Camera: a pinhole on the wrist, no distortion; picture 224 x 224 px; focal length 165.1 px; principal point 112.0 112.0 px. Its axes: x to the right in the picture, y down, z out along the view. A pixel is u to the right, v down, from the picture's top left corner.
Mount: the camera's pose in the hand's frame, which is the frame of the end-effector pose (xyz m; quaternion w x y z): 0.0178 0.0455 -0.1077 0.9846 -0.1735 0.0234 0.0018
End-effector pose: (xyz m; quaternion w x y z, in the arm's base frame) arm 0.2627 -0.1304 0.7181 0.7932 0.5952 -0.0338 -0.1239
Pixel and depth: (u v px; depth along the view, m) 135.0 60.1 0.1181
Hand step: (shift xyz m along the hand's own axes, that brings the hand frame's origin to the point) 0.0400 0.0509 0.0151
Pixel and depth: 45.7 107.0 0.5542
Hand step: -0.1791 0.2201 0.4287
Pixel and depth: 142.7 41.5 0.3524
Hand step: 0.1010 0.0242 0.2714
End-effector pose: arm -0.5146 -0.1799 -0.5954 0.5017 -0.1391 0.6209 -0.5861
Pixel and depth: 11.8 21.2 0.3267
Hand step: -0.1633 -0.0108 0.2696
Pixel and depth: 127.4 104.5 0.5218
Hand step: 0.0904 0.2013 0.3879
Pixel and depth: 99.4 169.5 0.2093
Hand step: 0.0105 0.1856 0.0646
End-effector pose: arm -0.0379 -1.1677 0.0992 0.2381 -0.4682 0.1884 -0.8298
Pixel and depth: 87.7 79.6 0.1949
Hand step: -0.0016 0.0763 0.0897
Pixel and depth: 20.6 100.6 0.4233
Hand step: -0.1967 0.1637 0.3106
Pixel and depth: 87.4 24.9 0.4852
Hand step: -0.0294 -0.0289 0.4386
